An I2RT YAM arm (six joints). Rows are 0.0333 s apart.
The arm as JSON. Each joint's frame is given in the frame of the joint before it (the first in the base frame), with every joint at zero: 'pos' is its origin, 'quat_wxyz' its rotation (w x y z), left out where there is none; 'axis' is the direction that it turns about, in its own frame. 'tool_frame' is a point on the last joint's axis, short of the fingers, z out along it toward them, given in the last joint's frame.
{
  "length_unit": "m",
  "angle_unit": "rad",
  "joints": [
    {
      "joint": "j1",
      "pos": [
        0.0,
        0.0,
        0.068
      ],
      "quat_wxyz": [
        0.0,
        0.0,
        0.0,
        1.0
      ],
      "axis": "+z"
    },
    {
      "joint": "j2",
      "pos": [
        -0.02,
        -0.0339,
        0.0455
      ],
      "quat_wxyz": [
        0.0,
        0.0,
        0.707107,
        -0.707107
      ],
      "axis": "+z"
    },
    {
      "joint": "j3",
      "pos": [
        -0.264,
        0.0,
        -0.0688
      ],
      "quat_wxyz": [
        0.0,
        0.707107,
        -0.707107,
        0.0
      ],
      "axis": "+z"
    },
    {
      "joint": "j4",
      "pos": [
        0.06,
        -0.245,
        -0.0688
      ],
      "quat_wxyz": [
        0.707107,
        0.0,
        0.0,
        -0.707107
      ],
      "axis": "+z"
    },
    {
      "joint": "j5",
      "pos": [
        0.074,
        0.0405,
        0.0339
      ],
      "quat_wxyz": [
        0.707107,
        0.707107,
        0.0,
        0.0
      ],
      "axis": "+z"
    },
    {
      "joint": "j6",
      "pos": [
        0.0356,
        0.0,
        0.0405
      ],
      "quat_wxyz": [
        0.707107,
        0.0,
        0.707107,
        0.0
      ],
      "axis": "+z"
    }
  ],
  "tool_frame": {
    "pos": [
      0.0,
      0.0,
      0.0
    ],
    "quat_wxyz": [
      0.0,
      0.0,
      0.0,
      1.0
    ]
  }
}
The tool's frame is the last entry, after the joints.
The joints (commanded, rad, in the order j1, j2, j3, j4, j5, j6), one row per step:
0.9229, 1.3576, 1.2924, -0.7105, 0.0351, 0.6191
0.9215, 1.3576, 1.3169, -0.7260, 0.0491, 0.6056
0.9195, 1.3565, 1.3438, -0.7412, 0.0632, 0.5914
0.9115, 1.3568, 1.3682, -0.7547, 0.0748, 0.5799
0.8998, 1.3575, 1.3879, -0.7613, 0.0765, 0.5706
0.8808, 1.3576, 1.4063, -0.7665, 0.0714, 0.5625
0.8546, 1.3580, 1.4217, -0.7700, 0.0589, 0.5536
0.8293, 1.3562, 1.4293, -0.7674, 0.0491, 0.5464
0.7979, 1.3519, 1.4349, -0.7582, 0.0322, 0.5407
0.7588, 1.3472, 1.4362, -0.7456, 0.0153, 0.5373
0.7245, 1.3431, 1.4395, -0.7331, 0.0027, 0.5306
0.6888, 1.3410, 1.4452, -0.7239, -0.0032, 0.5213
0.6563, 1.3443, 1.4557, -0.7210, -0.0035, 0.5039
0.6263, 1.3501, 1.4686, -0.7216, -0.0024, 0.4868
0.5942, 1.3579, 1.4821, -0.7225, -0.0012, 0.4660
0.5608, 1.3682, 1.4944, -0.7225, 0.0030, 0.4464
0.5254, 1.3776, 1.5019, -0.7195, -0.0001, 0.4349
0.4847, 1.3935, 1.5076, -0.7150, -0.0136, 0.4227
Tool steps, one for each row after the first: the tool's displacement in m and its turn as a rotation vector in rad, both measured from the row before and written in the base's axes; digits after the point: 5 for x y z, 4 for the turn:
0.00043, -0.00093, 0.00679, -0.0050, -0.0206, -0.0020
0.00035, -0.00132, 0.00788, -0.0025, -0.0232, -0.0024
0.00179, -0.00215, 0.00679, -0.0022, -0.0189, -0.0087
0.00260, -0.00226, 0.00568, 0.0043, -0.0135, -0.0067
0.00391, -0.00360, 0.00551, 0.0080, -0.0099, -0.0098
0.00528, -0.00476, 0.00458, 0.0093, -0.0060, -0.0109
0.00493, -0.00490, 0.00315, 0.0092, -0.0071, -0.0132
0.00572, -0.00622, 0.00373, 0.0180, -0.0084, -0.0147
0.00713, -0.00789, 0.00276, 0.0185, -0.0077, -0.0237
0.00608, -0.00716, 0.00326, 0.0151, -0.0131, -0.0202
0.00643, -0.00769, 0.00324, 0.0080, -0.0156, -0.0255
0.00648, -0.00674, 0.00281, -0.0047, -0.0167, -0.0222
0.00622, -0.00619, 0.00260, -0.0078, -0.0140, -0.0212
0.00683, -0.00662, 0.00222, -0.0118, -0.0142, -0.0213
0.00758, -0.00687, 0.00121, -0.0145, -0.0118, -0.0258
0.00761, -0.00745, 0.00014, -0.0061, -0.0049, -0.0264
0.00974, -0.00793, -0.00215, -0.0049, 0.0037, -0.0227

